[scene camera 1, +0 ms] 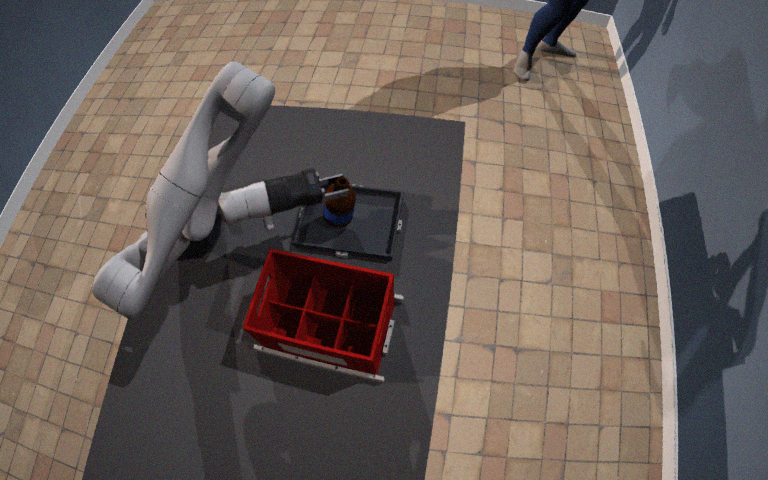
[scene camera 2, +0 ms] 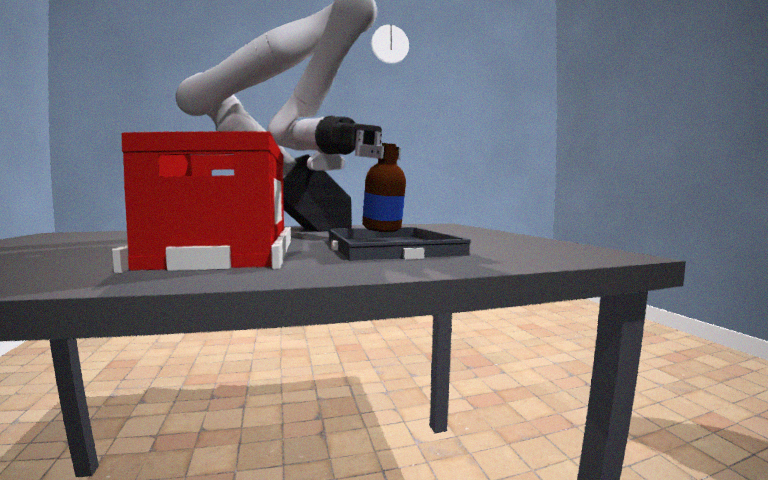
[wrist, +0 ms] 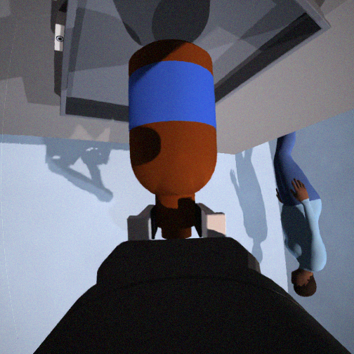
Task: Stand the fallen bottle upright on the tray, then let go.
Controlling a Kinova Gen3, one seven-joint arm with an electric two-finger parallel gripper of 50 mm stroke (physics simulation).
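Frame: origin at the arm's base, x ahead, y left, z up, level; millimetres.
Seen in the pictures: gripper, fingertip midpoint: [scene camera 1: 345,184] [scene camera 2: 391,152]; arm's base at its link origin: [scene camera 2: 284,173].
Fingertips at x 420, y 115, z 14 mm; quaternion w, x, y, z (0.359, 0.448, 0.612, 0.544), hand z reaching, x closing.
Pixels of each thing's top centre, then the offset from my fingertips to it.
- brown bottle with a blue band, top centre: [scene camera 2: 385,143] [scene camera 1: 336,181] dx -18, dy -4, dz +19 mm
- red crate with six compartments, top centre: [scene camera 2: 219,145] [scene camera 1: 317,301] dx -46, dy -285, dz +6 mm
A brown bottle with a blue band [scene camera 1: 338,216] [scene camera 2: 384,206] [wrist: 172,95] is held nearly upright, neck up, with a slight lean in the scene camera 2 view. Its base is over the inside of the dark, low-walled tray [scene camera 1: 368,255] [scene camera 2: 373,250] [wrist: 63,70], toward the arm's side. Whether the base touches the tray floor I cannot tell. My gripper [scene camera 1: 344,183] [scene camera 2: 389,151] [wrist: 175,215] lies roughly level and is shut on the bottle's neck, one finger on each side.
A red crate with six compartments [scene camera 1: 362,363] [scene camera 2: 203,209] stands beside the tray, with white blocks along its base. White blocks also sit at the tray's edges. A person [scene camera 1: 557,22] [wrist: 302,220] stands beyond the table [scene camera 1: 339,435] [scene camera 2: 538,277].
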